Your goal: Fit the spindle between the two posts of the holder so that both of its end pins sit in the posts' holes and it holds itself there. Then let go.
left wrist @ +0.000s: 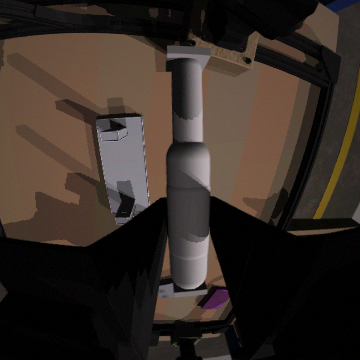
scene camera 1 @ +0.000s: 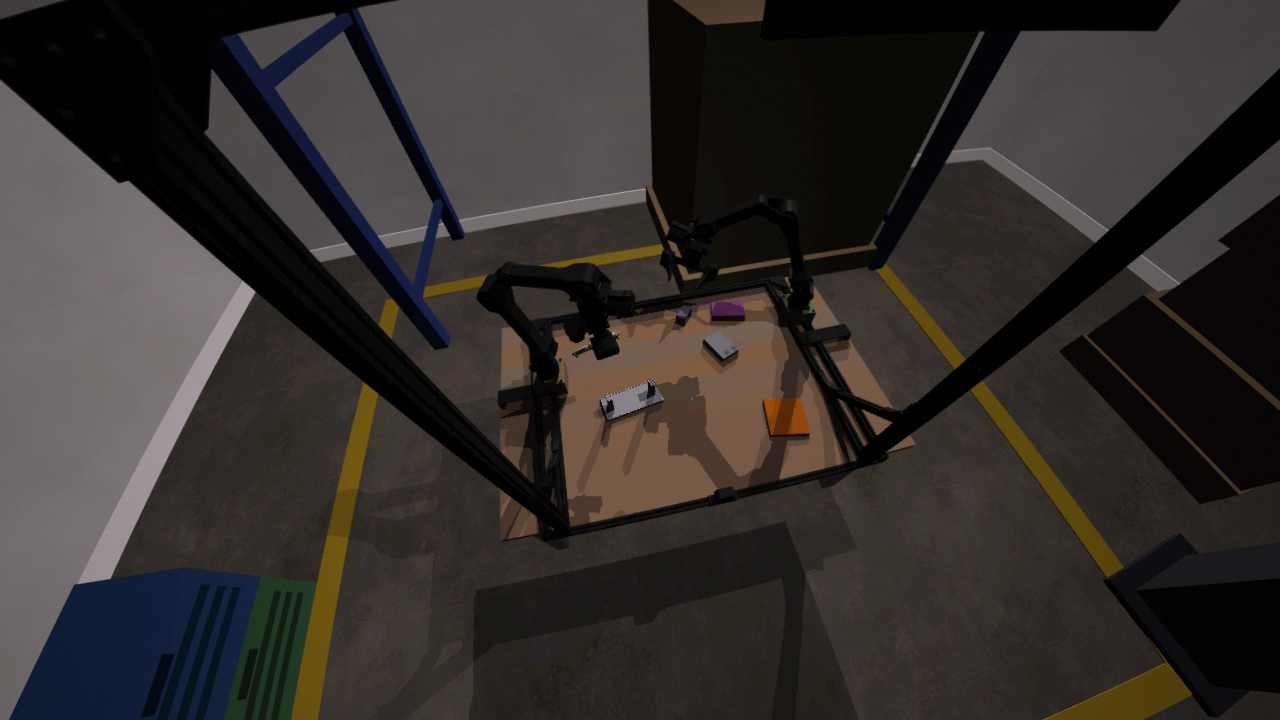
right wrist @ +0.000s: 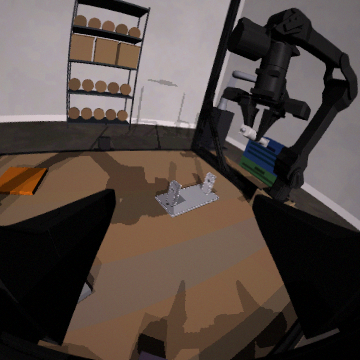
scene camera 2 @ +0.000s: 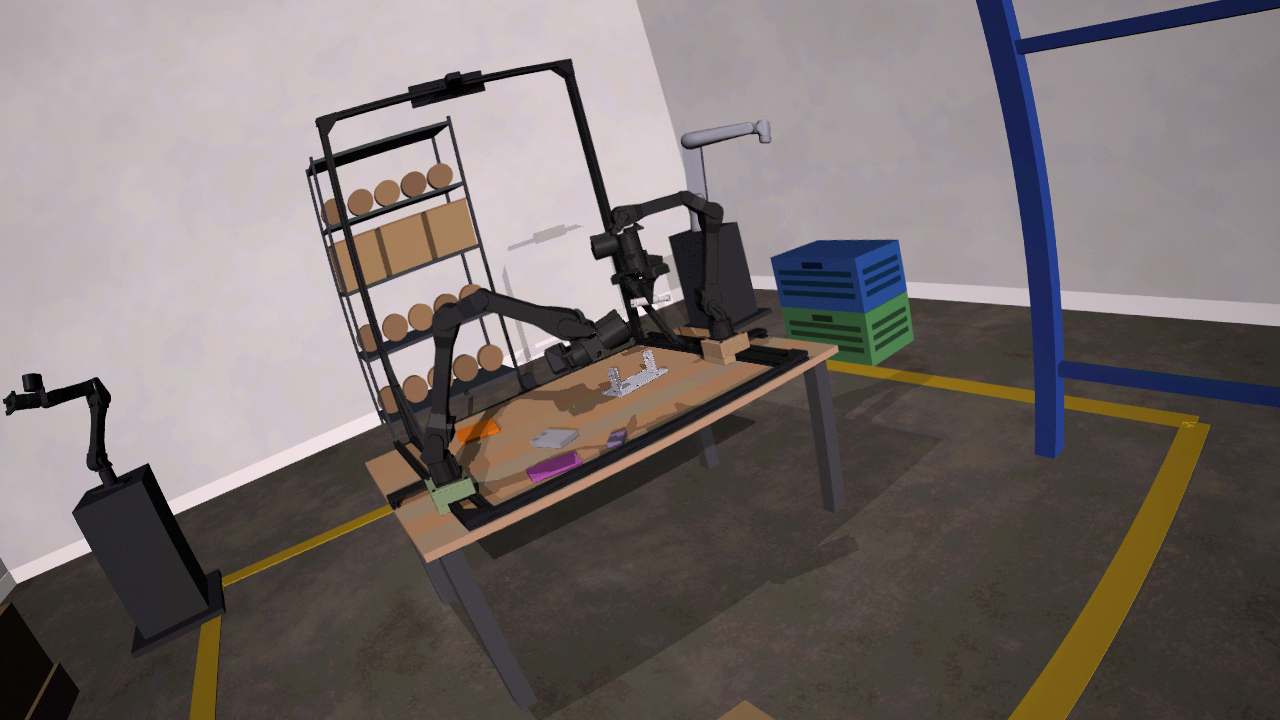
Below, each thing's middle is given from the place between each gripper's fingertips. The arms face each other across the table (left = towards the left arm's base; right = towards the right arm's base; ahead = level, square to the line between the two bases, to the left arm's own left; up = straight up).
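Labels:
Holder plate (scene camera 1: 636, 398), from my left hand: 50 mm to the right, 80 mm behind, 220 mm below. The spindle (left wrist: 187, 158) is 10 mm above my left hand and 20 mm to the left of it; going by their middles, it is the nearest to that hand of the things named here.
From my right hand, the spindle is 130 mm behind and 310 mm to the left, and the holder plate is 210 mm behind, 240 mm to the left and 220 mm below. Going by its middle, the spindle is nearer to my left hand than to my right hand.

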